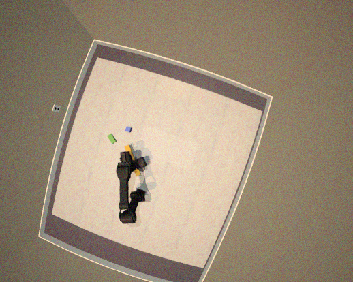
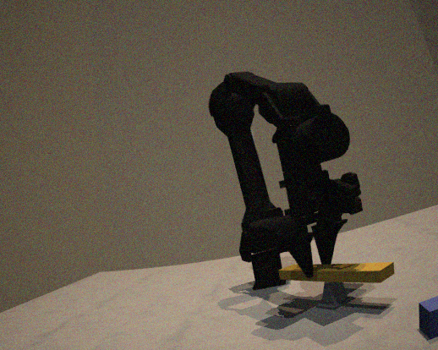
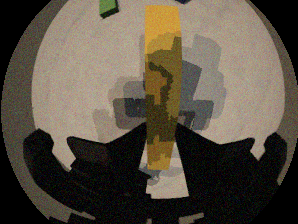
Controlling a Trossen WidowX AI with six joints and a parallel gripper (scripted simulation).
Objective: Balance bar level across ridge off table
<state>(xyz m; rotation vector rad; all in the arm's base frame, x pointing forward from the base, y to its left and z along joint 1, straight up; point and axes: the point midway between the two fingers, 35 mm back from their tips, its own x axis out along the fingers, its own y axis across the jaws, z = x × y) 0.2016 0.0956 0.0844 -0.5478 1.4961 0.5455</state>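
The yellow bar lies 20 mm ahead of my gripper tip and 20 mm to the left of it. The rest, counted from my gripper tip: blue cube (210 mm ahead, 120 mm to the left, 30 mm below); then green block (110 mm ahead, 220 mm to the left, 40 mm below).
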